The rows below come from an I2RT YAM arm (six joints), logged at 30 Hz.
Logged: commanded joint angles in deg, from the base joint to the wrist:
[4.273, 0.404, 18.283, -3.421, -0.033, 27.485]
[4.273, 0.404, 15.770, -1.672, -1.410, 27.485]
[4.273, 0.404, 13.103, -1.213, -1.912, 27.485]
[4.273, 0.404, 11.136, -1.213, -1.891, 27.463]
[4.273, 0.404, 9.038, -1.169, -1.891, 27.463]
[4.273, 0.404, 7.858, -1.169, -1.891, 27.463]
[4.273, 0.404, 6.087, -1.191, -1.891, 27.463]
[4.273, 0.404, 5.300, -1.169, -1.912, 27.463]
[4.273, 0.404, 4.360, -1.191, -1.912, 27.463]
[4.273, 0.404, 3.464, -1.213, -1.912, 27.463]
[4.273, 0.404, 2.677, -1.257, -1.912, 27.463]
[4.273, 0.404, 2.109, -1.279, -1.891, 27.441]
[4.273, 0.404, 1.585, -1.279, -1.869, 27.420]
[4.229, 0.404, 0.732, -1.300, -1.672, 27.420]
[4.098, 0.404, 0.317, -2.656, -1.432, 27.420]
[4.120, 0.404, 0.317, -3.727, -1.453, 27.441]
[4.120, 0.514, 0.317, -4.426, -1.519, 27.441]
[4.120, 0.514, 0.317, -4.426, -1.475, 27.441]
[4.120, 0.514, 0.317, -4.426, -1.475, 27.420]
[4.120, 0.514, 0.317, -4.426, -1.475, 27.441]
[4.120, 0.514, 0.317, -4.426, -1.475, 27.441]
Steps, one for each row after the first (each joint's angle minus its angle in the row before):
[0.000, 0.000, -2.513, 1.749, -1.377, 0.000]
[0.000, 0.000, -2.667, 0.459, -0.502, 0.000]
[0.000, 0.000, -1.967, 0.000, 0.021, -0.022]
[0.000, 0.000, -2.098, 0.044, 0.000, 0.000]
[0.000, 0.000, -1.180, 0.000, 0.000, 0.000]
[0.000, 0.000, -1.771, -0.022, 0.000, 0.000]
[0.000, 0.000, -0.787, 0.022, -0.021, 0.000]
[0.000, 0.000, -0.940, -0.022, 0.000, 0.000]
[0.000, 0.000, -0.896, -0.022, 0.000, 0.000]
[0.000, 0.000, -0.787, -0.044, 0.000, 0.000]
[0.000, 0.000, -0.568, -0.022, 0.021, -0.022]
[0.000, 0.000, -0.524, 0.000, 0.022, -0.021]
[-0.044, 0.000, -0.853, -0.021, 0.197, 0.000]
[-0.131, 0.000, -0.415, -1.356, 0.240, 0.000]
[0.022, 0.000, 0.000, -1.071, -0.021, 0.021]
[0.000, 0.110, 0.000, -0.699, -0.066, 0.000]
[0.000, 0.000, 0.000, 0.000, 0.044, 0.000]
[0.000, 0.000, 0.000, 0.000, 0.000, -0.021]
[0.000, 0.000, 0.000, 0.000, 0.000, 0.021]
[0.000, 0.000, 0.000, 0.000, 0.000, 0.000]

